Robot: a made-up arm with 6 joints.
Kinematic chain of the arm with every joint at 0, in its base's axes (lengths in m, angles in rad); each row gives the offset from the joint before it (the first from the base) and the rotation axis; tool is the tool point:
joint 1: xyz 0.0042 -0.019 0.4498 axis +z
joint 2: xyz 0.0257 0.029 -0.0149 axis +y
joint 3: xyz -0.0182 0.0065 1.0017 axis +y
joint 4: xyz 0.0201 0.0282 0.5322 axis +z
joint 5: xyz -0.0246 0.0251 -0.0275 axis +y
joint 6: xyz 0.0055 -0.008 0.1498 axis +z
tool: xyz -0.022 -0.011 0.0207
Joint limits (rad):
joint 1: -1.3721..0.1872
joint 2: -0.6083..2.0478
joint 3: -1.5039..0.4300
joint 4: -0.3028..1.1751
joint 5: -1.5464..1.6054
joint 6: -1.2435..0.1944
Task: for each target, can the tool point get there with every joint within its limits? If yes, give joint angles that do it. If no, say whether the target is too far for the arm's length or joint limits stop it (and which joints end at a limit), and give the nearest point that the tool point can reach.
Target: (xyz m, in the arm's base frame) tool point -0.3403 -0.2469 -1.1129
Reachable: no: joint limits stop it (at a limit: joint 1, joint 2, joint 3, joint 4, joint 5, joint 6) | nearest point 0.2456 -1.1063 -0.5115 | short by 1.201 m
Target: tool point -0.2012 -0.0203 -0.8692
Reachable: no: joint limits stop it (at a limit: joint 1, joint 2, joint 3, joint 4, joint 5, joint 6) | nearest point 0.2742 -1.0916 -0.5158 | short by 1.224 m
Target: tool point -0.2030 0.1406 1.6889
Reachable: yes | joints -0.7020 0.3160 -1.2998 0.8768 -0.4791 -0.7840
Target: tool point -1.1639 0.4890 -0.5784
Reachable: no: joint limits stop it (at a limit: joint 2, joint 3, joint 6) | nearest point -0.9351 0.3895 0.8114 | short by 1.412 m
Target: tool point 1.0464 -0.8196 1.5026
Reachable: yes | joints -0.6961 0.9625 -0.1781 0.7626 0.1115 -0.1089
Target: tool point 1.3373 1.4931 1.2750
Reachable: no: too far | nearest point 1.3309 0.4437 1.1668 | short by 1.055 m
